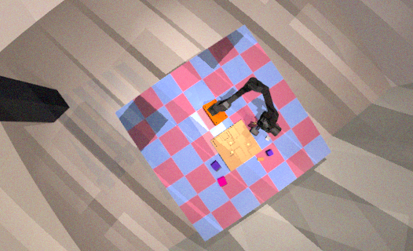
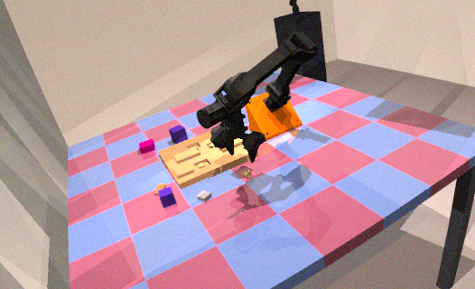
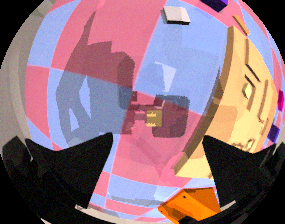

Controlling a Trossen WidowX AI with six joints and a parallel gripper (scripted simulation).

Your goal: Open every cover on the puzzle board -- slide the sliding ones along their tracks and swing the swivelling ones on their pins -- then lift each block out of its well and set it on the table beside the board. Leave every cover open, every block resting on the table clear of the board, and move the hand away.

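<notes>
Right now my gripper tip is 230 mm to the left of the tan puzzle board, 40 mm above it and 30 mm short of it. From my gripper tip the other things lie so: magenta block (490 mm to the right, 180 mm ahead, 50 mm below); then orange piece (250 mm ahead, 140 mm to the right, 60 mm below).
</notes>
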